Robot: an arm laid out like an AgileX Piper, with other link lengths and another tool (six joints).
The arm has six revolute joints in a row. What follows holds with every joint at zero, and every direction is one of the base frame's. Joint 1 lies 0.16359 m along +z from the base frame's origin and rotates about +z. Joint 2 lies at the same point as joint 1 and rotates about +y. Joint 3 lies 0.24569 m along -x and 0.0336 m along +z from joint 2 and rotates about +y. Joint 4 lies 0.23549 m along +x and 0.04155 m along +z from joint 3 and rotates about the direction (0.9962, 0, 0.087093). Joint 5 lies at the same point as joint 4 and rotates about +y. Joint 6 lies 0.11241 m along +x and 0.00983 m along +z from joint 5 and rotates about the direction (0.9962, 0, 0.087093). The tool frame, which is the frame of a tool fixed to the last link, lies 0.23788 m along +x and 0.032 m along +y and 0.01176 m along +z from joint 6; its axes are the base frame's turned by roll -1.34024, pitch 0.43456 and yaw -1.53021 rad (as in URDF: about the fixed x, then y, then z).
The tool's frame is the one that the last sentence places.
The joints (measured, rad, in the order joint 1, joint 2, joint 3, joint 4, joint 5, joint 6), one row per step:
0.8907, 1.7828, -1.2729, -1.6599, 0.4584, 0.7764
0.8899, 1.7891, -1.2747, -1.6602, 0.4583, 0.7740
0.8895, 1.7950, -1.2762, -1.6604, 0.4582, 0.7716
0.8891, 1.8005, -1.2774, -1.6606, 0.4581, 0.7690
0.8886, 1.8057, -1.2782, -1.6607, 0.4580, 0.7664
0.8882, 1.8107, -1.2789, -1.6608, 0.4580, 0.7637
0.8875, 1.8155, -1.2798, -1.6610, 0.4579, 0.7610
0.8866, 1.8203, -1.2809, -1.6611, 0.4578, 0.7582
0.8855, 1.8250, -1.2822, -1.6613, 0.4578, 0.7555
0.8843, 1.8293, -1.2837, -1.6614, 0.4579, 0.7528
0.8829, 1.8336, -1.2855, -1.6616, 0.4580, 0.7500
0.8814, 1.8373, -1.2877, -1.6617, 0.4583, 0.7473
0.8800, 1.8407, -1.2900, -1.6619, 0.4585, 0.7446
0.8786, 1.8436, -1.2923, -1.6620, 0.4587, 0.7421
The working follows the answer.
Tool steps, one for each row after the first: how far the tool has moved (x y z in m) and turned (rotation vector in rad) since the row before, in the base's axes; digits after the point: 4 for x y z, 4 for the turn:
0.0006, -0.0001, -0.0028, -0.0057, 0.0018, 0.0002
0.0004, 0.0000, -0.0028, -0.0056, 0.0018, 0.0006
0.0003, 0.0000, -0.0027, -0.0057, 0.0017, 0.0007
0.0003, -0.0002, -0.0027, -0.0057, 0.0018, 0.0005
0.0003, -0.0002, -0.0026, -0.0057, 0.0017, 0.0006
0.0004, -0.0003, -0.0024, -0.0054, 0.0014, 0.0004
0.0005, -0.0003, -0.0023, -0.0053, 0.0013, 0.0002
0.0006, -0.0004, -0.0021, -0.0051, 0.0010, 0.0000
0.0007, -0.0005, -0.0018, -0.0046, 0.0007, -0.0003
0.0008, -0.0005, -0.0017, -0.0045, 0.0004, -0.0004
0.0009, -0.0005, -0.0011, -0.0036, -0.0002, -0.0007
0.0009, -0.0004, -0.0009, -0.0033, -0.0005, -0.0005
0.0009, -0.0004, -0.0006, -0.0027, -0.0006, -0.0006

Tool pose at each row, in the base's axes (x y z in m, rotation vector in rad; rounded; the steps above come from the unrounded poses):
0.4866, 0.3743, 0.1710, -1.9148, 0.4653, -1.1717
0.4872, 0.3742, 0.1682, -1.9209, 0.4631, -1.1724
0.4876, 0.3742, 0.1654, -1.9268, 0.4607, -1.1729
0.4879, 0.3742, 0.1628, -1.9328, 0.4580, -1.1734
0.4882, 0.3741, 0.1601, -1.9389, 0.4555, -1.1739
0.4885, 0.3739, 0.1574, -1.9449, 0.4529, -1.1745
0.4889, 0.3737, 0.1550, -1.9505, 0.4505, -1.1754
0.4894, 0.3733, 0.1527, -1.9559, 0.4482, -1.1763
0.4900, 0.3729, 0.1505, -1.9609, 0.4462, -1.1776
0.4907, 0.3725, 0.1487, -1.9653, 0.4445, -1.1791
0.4915, 0.3719, 0.1471, -1.9694, 0.4429, -1.1809
0.4924, 0.3714, 0.1460, -1.9723, 0.4417, -1.1831
0.4934, 0.3710, 0.1451, -1.9749, 0.4403, -1.1854
0.4943, 0.3705, 0.1445, -1.9767, 0.4392, -1.1875

